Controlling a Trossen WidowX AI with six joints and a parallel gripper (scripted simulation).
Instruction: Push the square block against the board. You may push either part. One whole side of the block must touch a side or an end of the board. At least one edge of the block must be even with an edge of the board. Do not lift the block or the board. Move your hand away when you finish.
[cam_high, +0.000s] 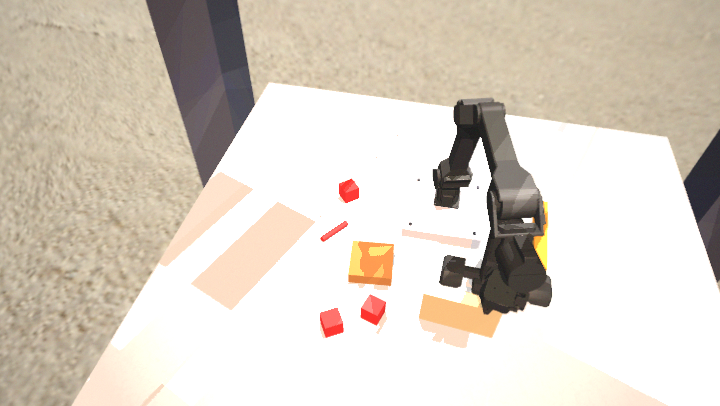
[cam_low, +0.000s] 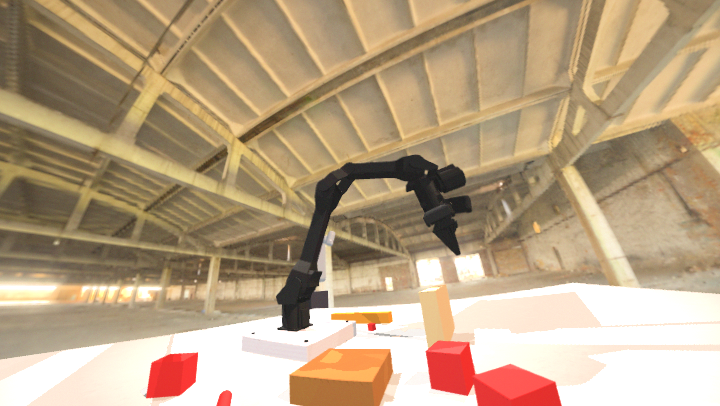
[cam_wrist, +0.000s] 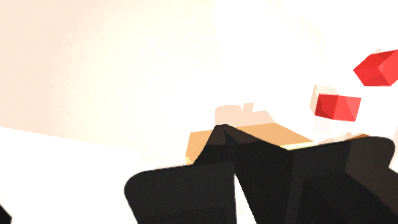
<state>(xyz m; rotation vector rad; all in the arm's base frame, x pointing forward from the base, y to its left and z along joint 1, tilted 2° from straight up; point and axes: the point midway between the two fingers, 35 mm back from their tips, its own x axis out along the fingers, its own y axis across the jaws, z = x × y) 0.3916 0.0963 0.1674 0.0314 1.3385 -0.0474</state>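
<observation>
Right now the red rod is 360 mm to the right of my gripper tip, 250 mm behind it and 150 mm below it. The rest, counted from my gripper tip: square block 240 mm to the right, 170 mm behind, 150 mm below; small red cube 260 mm behind, 150 mm below, 50 mm to the left; long yellow bar 340 mm behind, 150 mm to the left, 140 mm below.
</observation>
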